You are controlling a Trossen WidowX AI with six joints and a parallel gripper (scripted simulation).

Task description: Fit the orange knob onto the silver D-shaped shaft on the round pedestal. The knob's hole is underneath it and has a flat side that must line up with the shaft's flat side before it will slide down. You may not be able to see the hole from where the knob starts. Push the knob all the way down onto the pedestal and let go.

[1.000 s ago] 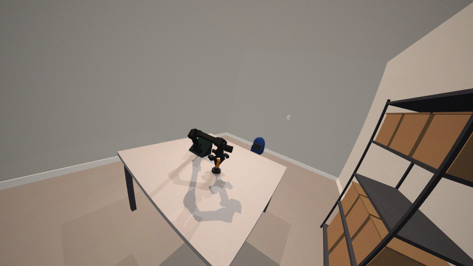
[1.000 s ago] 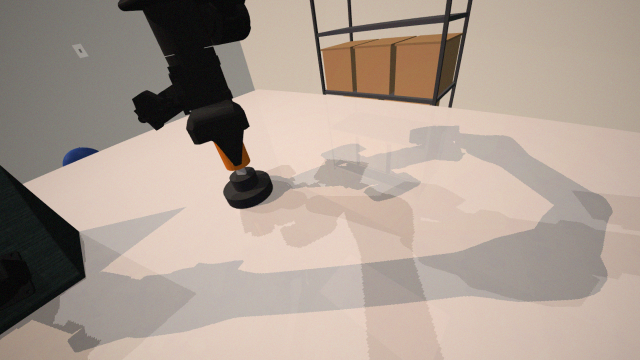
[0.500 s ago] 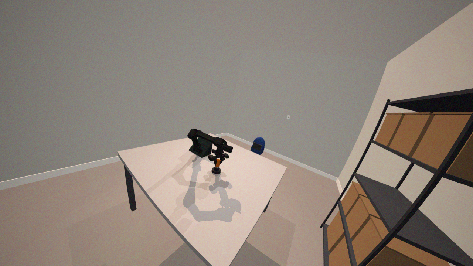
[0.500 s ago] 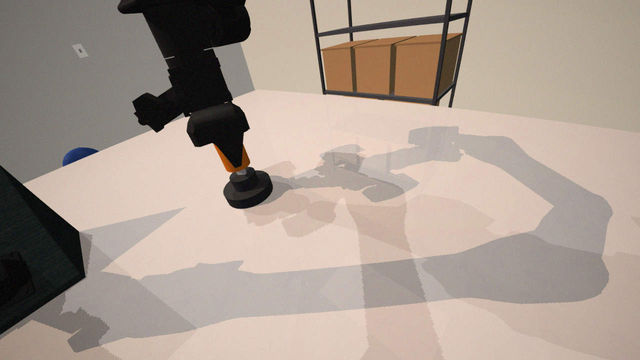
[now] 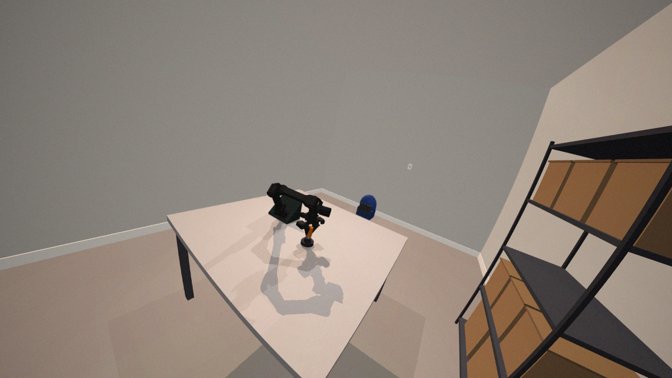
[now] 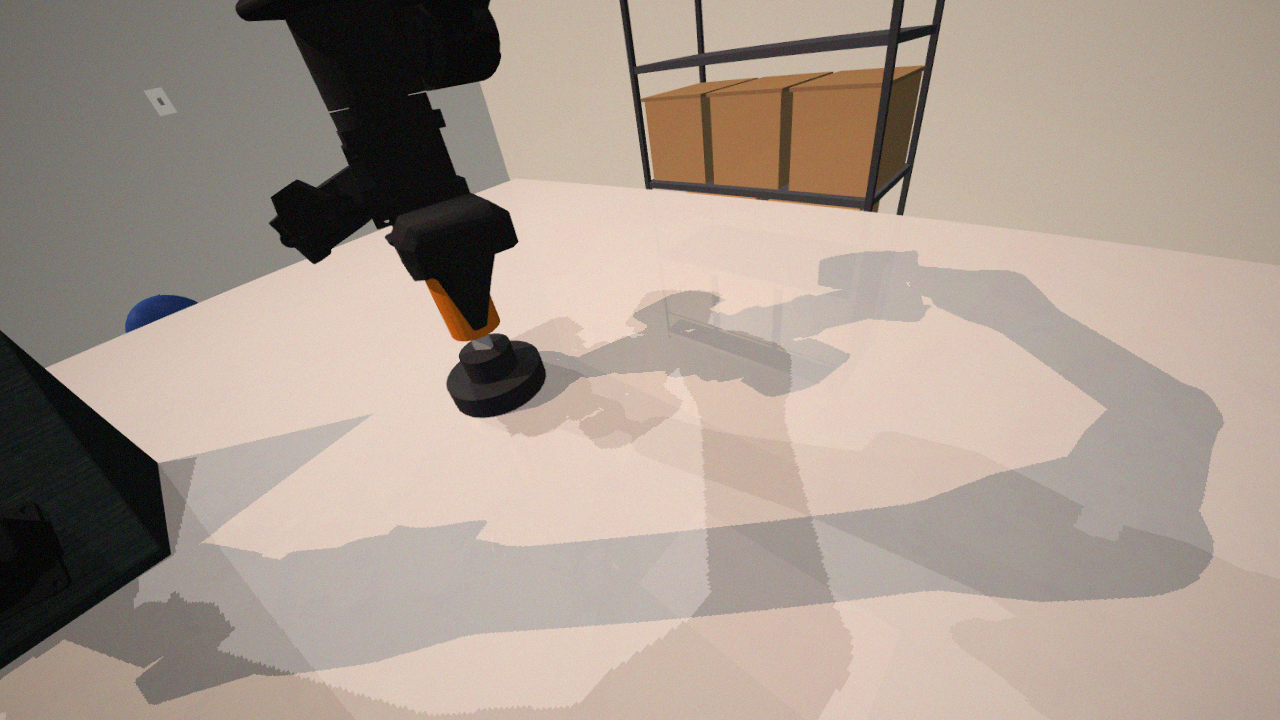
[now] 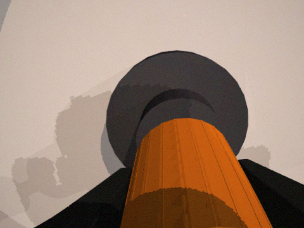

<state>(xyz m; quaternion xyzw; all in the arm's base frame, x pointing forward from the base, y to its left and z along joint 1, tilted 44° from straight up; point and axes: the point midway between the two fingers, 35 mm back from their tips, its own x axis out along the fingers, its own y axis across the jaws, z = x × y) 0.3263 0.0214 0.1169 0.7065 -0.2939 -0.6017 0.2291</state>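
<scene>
Right now the orange knob is 30 mm above my gripper tip. Also, from my gripper tip: round black pedestal (40 mm below).
</scene>
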